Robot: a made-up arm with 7 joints. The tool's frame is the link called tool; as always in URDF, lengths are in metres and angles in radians.
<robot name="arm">
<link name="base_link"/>
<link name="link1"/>
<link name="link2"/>
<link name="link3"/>
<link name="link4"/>
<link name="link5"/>
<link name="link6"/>
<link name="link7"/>
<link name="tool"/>
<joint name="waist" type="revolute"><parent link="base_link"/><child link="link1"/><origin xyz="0.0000 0.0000 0.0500" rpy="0.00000 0.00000 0.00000"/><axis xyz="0 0 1"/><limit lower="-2.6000" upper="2.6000"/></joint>
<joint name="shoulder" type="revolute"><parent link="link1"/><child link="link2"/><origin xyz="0.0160 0.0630 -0.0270" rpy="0.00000 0.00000 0.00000"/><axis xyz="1 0 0"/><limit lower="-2.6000" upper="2.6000"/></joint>
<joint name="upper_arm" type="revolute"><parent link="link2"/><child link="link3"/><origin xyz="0.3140 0.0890 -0.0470" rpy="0.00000 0.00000 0.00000"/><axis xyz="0 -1 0"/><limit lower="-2.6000" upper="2.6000"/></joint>
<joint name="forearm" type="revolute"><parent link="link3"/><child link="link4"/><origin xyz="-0.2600 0.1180 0.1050" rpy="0.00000 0.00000 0.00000"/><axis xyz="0 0 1"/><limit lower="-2.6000" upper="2.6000"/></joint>
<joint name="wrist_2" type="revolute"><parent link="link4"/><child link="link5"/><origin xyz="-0.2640 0.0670 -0.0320" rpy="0.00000 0.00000 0.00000"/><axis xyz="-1 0 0"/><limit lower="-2.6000" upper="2.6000"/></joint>
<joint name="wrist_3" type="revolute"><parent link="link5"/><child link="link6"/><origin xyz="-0.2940 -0.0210 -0.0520" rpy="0.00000 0.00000 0.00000"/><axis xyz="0 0 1"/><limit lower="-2.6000" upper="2.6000"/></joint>
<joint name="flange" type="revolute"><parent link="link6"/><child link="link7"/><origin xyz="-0.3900 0.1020 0.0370" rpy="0.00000 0.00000 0.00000"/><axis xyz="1 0 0"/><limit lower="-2.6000" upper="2.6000"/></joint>
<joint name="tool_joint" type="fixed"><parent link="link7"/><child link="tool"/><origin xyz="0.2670 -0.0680 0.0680" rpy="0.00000 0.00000 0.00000"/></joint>
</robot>
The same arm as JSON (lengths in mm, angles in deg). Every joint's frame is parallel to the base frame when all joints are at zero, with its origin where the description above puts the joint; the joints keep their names.
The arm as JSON. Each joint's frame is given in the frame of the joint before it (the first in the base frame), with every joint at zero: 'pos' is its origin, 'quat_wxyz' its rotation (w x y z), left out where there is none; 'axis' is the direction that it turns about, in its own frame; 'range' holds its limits. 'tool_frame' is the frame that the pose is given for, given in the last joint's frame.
{"length_unit": "mm", "angle_unit": "deg", "joints": [{"joint": "waist", "pos": [0.0, 0.0, 50.0], "axis": [0.0, 0.0, 1.0], "range": [-148.97, 148.97]}, {"joint": "shoulder", "pos": [16.0, 63.0, -27.0], "axis": [1.0, 0.0, 0.0], "range": [-148.97, 148.97]}, {"joint": "upper_arm", "pos": [314.0, 89.0, -47.0], "axis": [0.0, -1.0, 0.0], "range": [-148.97, 148.97]}, {"joint": "forearm", "pos": [-260.0, 118.0, 105.0], "axis": [0.0, 0.0, 1.0], "range": [-148.97, 148.97]}, {"joint": "wrist_2", "pos": [-264.0, 67.0, -32.0], "axis": [-1.0, 0.0, 0.0], "range": [-148.97, 148.97]}, {"joint": "wrist_3", "pos": [-294.0, -21.0, -52.0], "axis": [0.0, 0.0, 1.0], "range": [-148.97, 148.97]}, {"joint": "flange", "pos": [-390.0, 102.0, 37.0], "axis": [1.0, 0.0, 0.0], "range": [-148.97, 148.97]}], "tool_frame": {"pos": [267.0, -68.0, 68.0]}}
